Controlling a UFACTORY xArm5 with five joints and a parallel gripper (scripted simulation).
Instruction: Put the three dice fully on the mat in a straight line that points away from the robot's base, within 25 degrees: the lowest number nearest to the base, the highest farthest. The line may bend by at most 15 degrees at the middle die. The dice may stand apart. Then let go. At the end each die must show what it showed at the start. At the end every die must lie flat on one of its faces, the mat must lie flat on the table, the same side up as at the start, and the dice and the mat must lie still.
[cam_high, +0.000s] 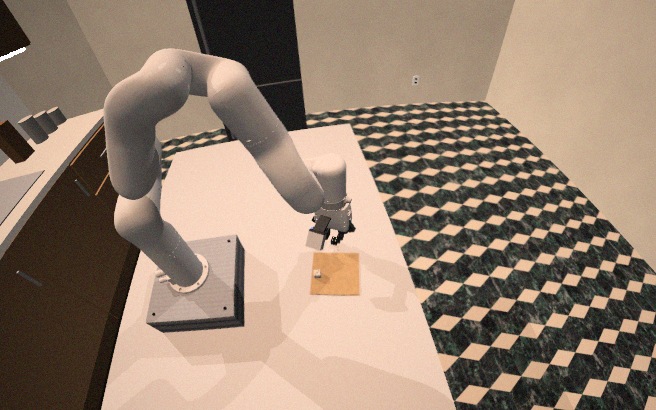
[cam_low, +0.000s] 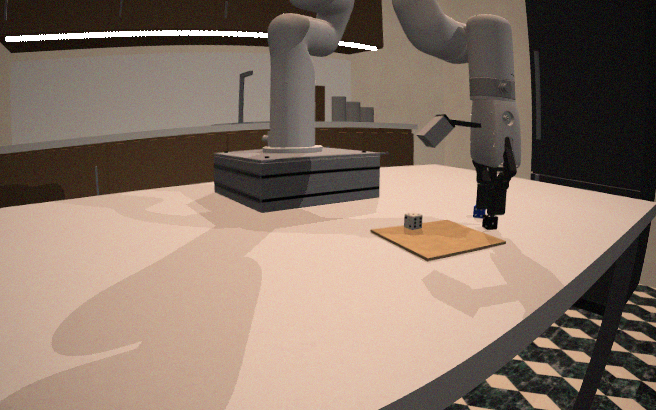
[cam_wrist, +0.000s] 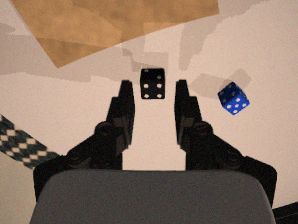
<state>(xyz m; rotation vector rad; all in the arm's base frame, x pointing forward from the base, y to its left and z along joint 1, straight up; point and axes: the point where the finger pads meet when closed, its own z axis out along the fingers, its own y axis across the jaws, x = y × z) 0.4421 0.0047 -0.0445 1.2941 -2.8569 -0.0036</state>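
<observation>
My hand is 4 cm above the black die. Also, from my hand: blue die 4 cm behind, 6 cm to the left, 4 cm below; then tan mat 4 cm behind, 10 cm to the right, 4 cm below; then white die 9 cm behind, 9 cm to the right, 3 cm below.
</observation>
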